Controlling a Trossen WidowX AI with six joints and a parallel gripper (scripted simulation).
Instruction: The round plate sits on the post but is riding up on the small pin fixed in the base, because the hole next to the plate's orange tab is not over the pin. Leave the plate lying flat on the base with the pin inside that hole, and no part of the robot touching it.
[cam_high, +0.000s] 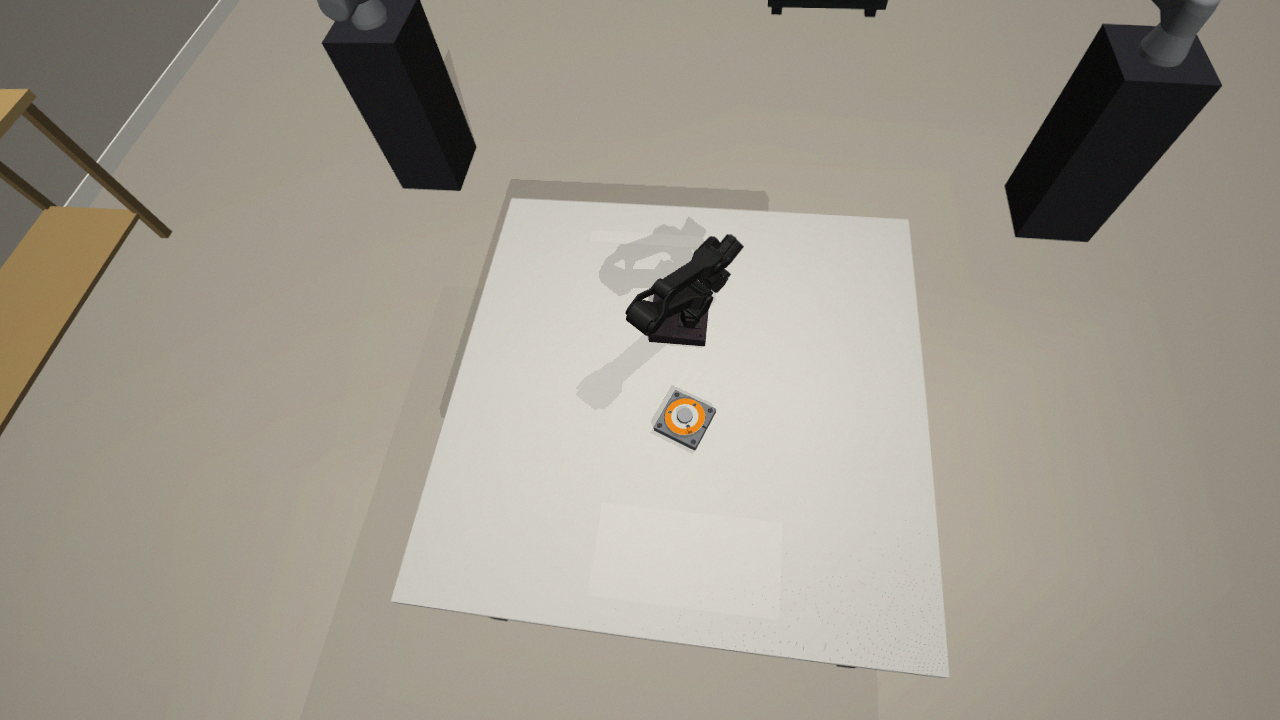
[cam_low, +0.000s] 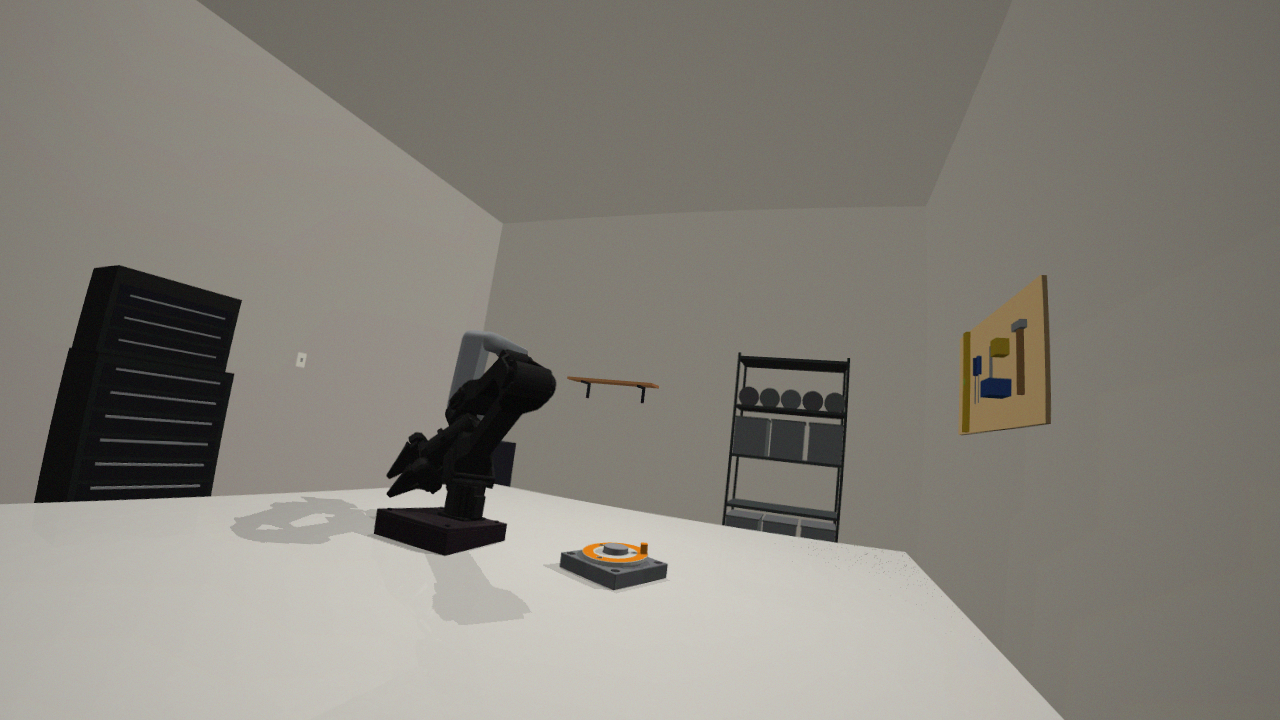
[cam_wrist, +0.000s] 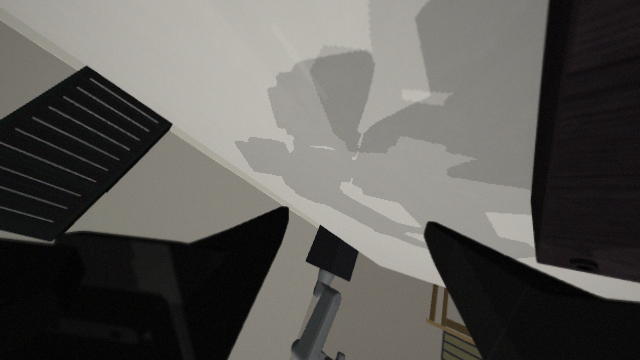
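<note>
Right now my gripper tip is 49 cm short of the round plate, 5 cm to the right of it and 3 cm above it.
</note>
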